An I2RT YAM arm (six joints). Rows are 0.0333 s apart.
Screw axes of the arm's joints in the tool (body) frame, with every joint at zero. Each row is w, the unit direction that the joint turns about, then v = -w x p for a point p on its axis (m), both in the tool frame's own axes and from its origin. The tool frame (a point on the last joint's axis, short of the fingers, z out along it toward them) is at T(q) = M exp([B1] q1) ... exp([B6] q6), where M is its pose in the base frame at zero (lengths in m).
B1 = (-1, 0, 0, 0, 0.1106, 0)
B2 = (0, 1, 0, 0.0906, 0, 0.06)
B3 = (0, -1, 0, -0.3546, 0, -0.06)
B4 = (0, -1, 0, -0.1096, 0, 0)
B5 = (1, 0, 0, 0, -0.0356, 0)
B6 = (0, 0, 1, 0, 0, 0)
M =
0 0 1 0.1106
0 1 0 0
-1 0 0 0.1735
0 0 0 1
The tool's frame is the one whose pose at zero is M.
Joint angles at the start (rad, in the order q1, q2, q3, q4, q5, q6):
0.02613 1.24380 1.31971 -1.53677 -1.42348 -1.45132
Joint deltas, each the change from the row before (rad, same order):
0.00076 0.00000 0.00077 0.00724 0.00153 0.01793
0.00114 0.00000 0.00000 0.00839 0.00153 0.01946
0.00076 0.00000 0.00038 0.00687 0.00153 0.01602
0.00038 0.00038 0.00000 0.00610 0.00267 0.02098
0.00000 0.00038 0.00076 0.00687 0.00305 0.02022
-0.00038 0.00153 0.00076 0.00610 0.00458 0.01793
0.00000 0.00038 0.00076 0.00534 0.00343 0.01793
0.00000 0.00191 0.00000 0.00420 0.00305 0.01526
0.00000 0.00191 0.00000 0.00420 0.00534 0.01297
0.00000 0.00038 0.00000 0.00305 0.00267 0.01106
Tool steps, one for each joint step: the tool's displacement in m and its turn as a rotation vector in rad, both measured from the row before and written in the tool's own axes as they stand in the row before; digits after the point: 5 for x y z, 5 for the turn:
-0.00023 -0.00055 0.00011 0.00062 0.00138 0.00990
-0.00007 -0.00062 0.00021 0.00033 0.00136 0.01100
-0.00015 -0.00051 0.00012 0.00058 0.00136 0.00874
0.00006 -0.00058 0.00008 0.00097 0.00248 0.01527
-0.00013 -0.00065 -0.00002 0.00172 0.00276 0.01306
0.00010 -0.00091 -0.00005 0.00222 0.00425 0.01273
-0.00011 -0.00053 -0.00002 0.00173 0.00311 0.01229
0.00029 -0.00086 0.00006 0.00115 0.00285 0.01300
0.00036 -0.00088 0.00007 0.00181 0.00504 0.01071
0.00008 -0.00036 0.00001 0.00119 0.00243 0.00843

